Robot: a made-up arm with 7 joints.
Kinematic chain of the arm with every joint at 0, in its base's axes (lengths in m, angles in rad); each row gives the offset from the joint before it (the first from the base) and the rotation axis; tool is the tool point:
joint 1: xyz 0 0 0.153 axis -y
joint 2: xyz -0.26 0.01 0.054 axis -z
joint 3: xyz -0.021 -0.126 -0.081 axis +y
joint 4: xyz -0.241 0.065 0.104 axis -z
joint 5: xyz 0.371 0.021 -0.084 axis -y
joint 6: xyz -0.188 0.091 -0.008 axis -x
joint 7: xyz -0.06 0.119 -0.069 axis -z
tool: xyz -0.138 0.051 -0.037
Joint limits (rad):
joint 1: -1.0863..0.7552
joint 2: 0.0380..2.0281
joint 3: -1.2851..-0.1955
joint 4: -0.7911..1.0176
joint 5: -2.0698..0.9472
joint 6: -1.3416..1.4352
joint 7: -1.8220..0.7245
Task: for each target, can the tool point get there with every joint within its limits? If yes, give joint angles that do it. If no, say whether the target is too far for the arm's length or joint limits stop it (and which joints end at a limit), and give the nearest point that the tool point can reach.
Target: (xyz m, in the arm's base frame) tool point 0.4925 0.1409 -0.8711
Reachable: no: joint limits stop it (at a limit: joint 1, joint 2, joint 3, joint 4) | nearest point 0.1143 0.2021 -0.4311 | short by 0.583 m
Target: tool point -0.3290 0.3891 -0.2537
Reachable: yes | joints 0.6160 0.3778 -0.3212 -0.3994 0.2639 -0.7799 0.4405
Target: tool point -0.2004 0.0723 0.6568
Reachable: yes | joints -0.9451 0.3055 -0.7706 -0.1587 -1.0820 1.1764 -1.3388
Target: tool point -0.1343 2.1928 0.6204
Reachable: no: too far | nearest point -0.1432 0.6964 0.4483 | short by 1.506 m
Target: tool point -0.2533 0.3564 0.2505
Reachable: yes | joints -0.5681 1.5586 -0.3483 -0.2012 -0.6378 1.2097 -0.0003
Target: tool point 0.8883 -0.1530 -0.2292
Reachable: no: joint limits stop it (at a limit: joint 1, joint 4, joint 5) | nearest point 0.3990 -0.0848 -0.1028 | short by 0.510 m
